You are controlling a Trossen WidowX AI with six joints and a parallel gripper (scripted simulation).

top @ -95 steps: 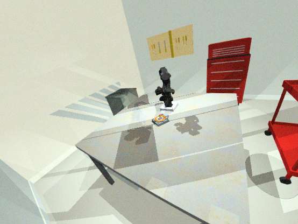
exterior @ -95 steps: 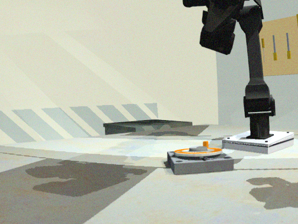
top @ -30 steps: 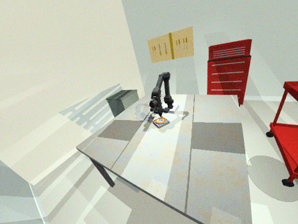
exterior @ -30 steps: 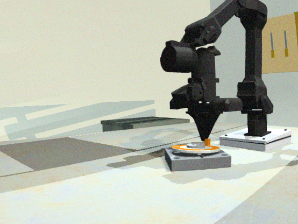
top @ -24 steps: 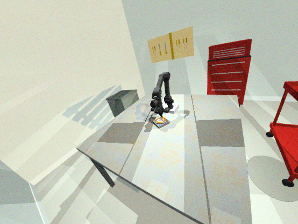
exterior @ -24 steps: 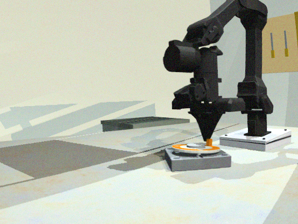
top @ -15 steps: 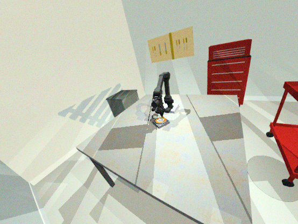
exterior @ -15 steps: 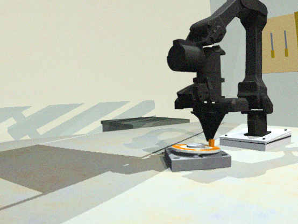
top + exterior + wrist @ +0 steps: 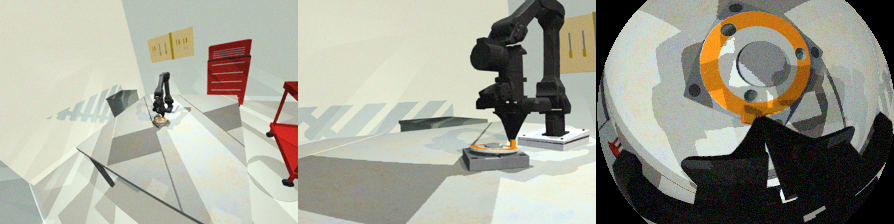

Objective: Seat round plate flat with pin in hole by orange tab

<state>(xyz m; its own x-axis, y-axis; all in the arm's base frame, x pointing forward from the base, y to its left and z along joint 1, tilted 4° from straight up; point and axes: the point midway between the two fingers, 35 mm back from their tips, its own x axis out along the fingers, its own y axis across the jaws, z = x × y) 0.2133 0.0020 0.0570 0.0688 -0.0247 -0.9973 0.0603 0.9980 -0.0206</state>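
My gripper tip is now 5 cm short of the grey square base, 2 cm above it and 1 cm to the left of it.
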